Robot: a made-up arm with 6 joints. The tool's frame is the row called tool.
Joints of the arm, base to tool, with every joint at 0 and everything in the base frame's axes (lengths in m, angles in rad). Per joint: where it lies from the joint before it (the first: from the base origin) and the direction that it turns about. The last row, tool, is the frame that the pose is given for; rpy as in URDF.
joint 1: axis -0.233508 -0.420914 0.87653 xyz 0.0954 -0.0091 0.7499
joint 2: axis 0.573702 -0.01 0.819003 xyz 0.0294 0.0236 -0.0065
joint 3: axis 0 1 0 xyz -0.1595 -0.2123 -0.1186
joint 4: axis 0 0 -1 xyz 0.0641 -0.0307 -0.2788
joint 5: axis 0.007 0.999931 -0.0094 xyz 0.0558 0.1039 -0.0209
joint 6: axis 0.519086 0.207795 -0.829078 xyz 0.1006 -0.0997 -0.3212
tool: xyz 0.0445 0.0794 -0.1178 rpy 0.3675 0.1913 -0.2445
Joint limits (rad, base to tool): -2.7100..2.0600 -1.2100..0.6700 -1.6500..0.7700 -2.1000..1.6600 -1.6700..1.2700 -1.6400..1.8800
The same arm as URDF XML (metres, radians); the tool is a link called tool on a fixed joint. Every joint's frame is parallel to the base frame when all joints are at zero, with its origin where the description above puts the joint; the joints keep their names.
<robot name="arm">
  <joint name="joint 1" type="revolute">
    <parent link="base"/>
    <child link="link1"/>
    <origin xyz="0.0954 -0.0091 0.7499" rpy="0.0000 0.0000 0.0000"/>
    <axis xyz="-0.233508 -0.420914 0.87653"/>
    <limit lower="-2.7100" upper="2.0600"/>
  </joint>
  <joint name="joint 2" type="revolute">
    <parent link="link1"/>
    <child link="link2"/>
    <origin xyz="0.0294 0.0236 -0.0065" rpy="0.0000 0.0000 0.0000"/>
    <axis xyz="0.573702 -0.01 0.819003"/>
    <limit lower="-1.2100" upper="0.6700"/>
  </joint>
  <joint name="joint 3" type="revolute">
    <parent link="link2"/>
    <child link="link3"/>
    <origin xyz="-0.1595 -0.2123 -0.1186" rpy="0.0000 0.0000 0.0000"/>
    <axis xyz="0 1 0"/>
    <limit lower="-1.6500" upper="0.7700"/>
  </joint>
  <joint name="joint 4" type="revolute">
    <parent link="link3"/>
    <child link="link4"/>
    <origin xyz="0.0641 -0.0307 -0.2788" rpy="0.0000 0.0000 0.0000"/>
    <axis xyz="0 0 -1"/>
    <limit lower="-2.1000" upper="1.6600"/>
  </joint>
  <joint name="joint 5" type="revolute">
    <parent link="link4"/>
    <child link="link5"/>
    <origin xyz="0.0558 0.1039 -0.0209" rpy="0.0000 0.0000 0.0000"/>
    <axis xyz="0.007 0.999931 -0.0094"/>
    <limit lower="-1.6700" upper="1.2700"/>
  </joint>
  <joint name="joint 6" type="revolute">
    <parent link="link5"/>
    <child link="link6"/>
    <origin xyz="0.1006 -0.0997 -0.3212" rpy="0.0000 0.0000 0.0000"/>
    <axis xyz="0.519086 0.207795 -0.829078"/>
    <limit lower="-1.6400" upper="1.8800"/>
  </joint>
  <joint name="tool_fixed" type="fixed">
    <parent link="link6"/>
    <child link="tool"/>
    <origin xyz="0.0445 0.0794 -0.1178" rpy="0.3675 0.1913 -0.2445"/>
  </joint>
  <link name="base"/>
  <link name="link1"/>
  <link name="link2"/>
  <link name="link3"/>
  <link name="link4"/>
  <link name="link5"/>
  <link name="link6"/>
  <link name="tool"/>
</robot>

